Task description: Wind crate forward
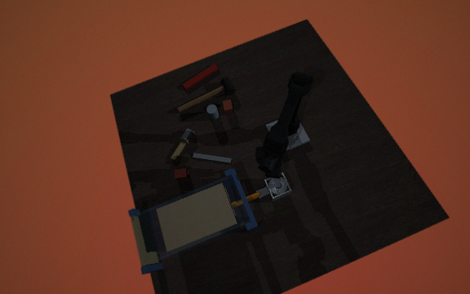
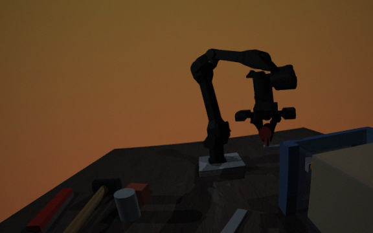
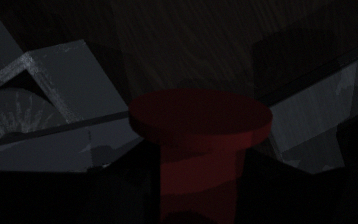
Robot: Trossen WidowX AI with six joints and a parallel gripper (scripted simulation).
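My gripper tip is now 1 cm short of the winch handle, 4 cm to the right of it and 1 cm above it. Round my gripper tip: red knob (2 cm above); blue steel frame (19 cm ahead, 9 cm to the left, 1 cm below); winch (2 cm ahead, 9 cm to the left, 8 cm below).
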